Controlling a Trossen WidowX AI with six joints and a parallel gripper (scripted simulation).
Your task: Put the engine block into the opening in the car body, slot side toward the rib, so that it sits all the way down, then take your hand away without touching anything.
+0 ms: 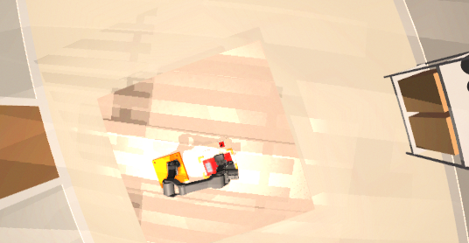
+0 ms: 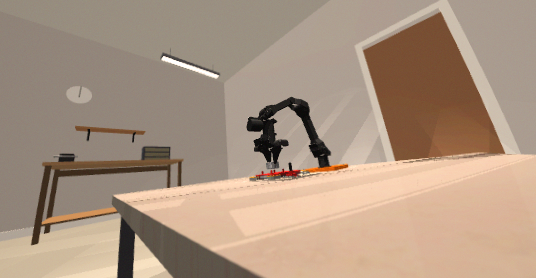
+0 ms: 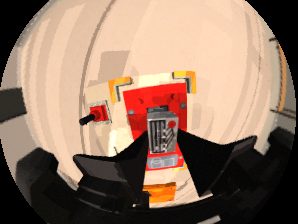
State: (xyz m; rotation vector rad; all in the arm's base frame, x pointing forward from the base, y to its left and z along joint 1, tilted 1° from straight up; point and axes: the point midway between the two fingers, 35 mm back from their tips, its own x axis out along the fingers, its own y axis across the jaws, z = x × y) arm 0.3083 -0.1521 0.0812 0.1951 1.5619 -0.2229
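My gripper tip is 10 mm above the grey engine block.
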